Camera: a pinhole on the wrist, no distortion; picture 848 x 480 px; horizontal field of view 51.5 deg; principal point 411.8 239.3 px. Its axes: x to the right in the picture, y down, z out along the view. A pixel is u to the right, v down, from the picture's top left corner.
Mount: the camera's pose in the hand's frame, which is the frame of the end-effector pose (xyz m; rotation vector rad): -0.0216 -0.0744 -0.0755 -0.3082 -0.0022 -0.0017
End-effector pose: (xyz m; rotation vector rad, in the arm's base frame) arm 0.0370 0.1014 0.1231 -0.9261 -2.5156 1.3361
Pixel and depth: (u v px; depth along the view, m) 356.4 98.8 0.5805
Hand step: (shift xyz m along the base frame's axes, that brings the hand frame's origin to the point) -0.1472 -0.3832 -0.3016
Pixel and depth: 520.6 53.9 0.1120
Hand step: -0.0373 -0.0576 0.0282
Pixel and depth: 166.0 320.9 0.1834
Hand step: 0.0201 -0.1094 -0.0427
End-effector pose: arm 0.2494 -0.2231 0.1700 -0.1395 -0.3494 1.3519
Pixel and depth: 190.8 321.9 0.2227
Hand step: -0.0682 -0.0861 0.1056
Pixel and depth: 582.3 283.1 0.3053
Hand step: -0.0925 0.0216 0.1947
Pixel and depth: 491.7 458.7 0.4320
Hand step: -0.2438 0.0204 0.2407
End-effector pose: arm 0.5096 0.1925 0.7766 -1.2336 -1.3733 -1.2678
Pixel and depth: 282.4 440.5 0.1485
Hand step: 0.0100 0.0508 -0.0483
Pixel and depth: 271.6 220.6 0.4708
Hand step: 0.0800 0.3633 -0.1265
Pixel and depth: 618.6 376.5 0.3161
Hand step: 0.0662 0.2144 0.0392
